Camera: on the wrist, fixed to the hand. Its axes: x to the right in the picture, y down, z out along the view.
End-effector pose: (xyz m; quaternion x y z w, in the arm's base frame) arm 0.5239 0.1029 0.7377 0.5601 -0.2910 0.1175 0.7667
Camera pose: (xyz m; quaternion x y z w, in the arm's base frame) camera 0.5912 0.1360 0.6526 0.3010 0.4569 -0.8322 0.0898
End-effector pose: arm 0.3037 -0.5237 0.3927 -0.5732 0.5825 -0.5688 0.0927
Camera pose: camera 0.3017 -0.4579 0.4851 0.6536 0.5718 0.0195 0.4955
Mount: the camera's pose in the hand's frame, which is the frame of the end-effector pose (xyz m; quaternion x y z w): 0.0000 -0.0899 -0.0692 -0.0080 -0.1250 -0.9921 0.0067
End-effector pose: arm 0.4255 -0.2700 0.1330 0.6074 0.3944 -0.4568 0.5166
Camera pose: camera 0.3502 -0.1877 0.1124 0.4484 -0.5443 0.5883 0.3956
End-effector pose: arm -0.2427 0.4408 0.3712 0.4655 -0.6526 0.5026 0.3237
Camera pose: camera -0.1620 0.5015 0.4228 0.7108 0.4130 -0.3812 0.4230
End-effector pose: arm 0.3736 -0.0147 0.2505 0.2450 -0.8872 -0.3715 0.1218
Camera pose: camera 0.4321 -0.1105 0.2339 -0.8344 -0.2249 0.1611 0.4767
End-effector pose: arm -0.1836 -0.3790 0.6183 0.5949 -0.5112 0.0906 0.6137
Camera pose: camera -0.0830 -0.3469 0.5769 0.5175 0.5093 -0.6867 0.0349
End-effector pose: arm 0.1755 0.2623 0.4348 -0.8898 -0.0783 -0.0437 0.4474
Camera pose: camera 0.1589 0.2595 0.5470 -0.0627 0.9389 0.3336 0.0573
